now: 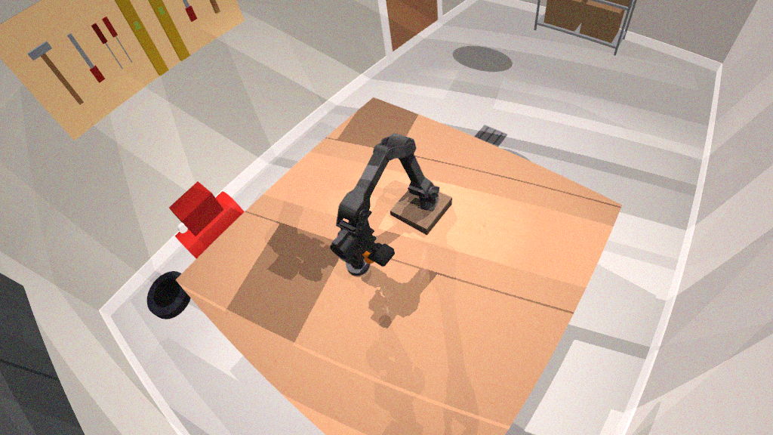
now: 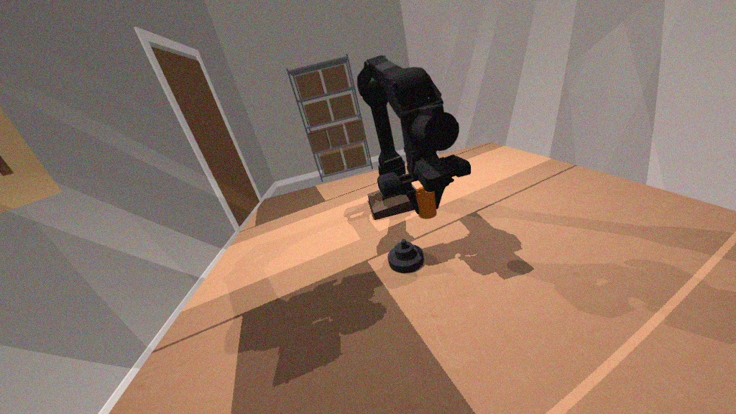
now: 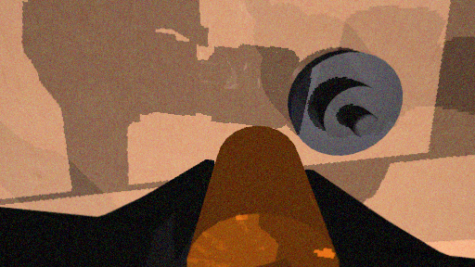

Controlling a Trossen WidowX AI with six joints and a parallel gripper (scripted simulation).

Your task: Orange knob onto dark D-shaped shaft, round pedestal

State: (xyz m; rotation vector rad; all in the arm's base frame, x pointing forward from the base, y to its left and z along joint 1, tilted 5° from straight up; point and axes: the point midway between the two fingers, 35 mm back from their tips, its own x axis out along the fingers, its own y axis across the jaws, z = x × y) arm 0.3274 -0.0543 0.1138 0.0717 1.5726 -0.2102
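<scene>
The dark round pedestal lies 70 mm to the right of my gripper tip and 80 mm below it. Also, from my gripper tip: orange knob (20 mm above).
</scene>
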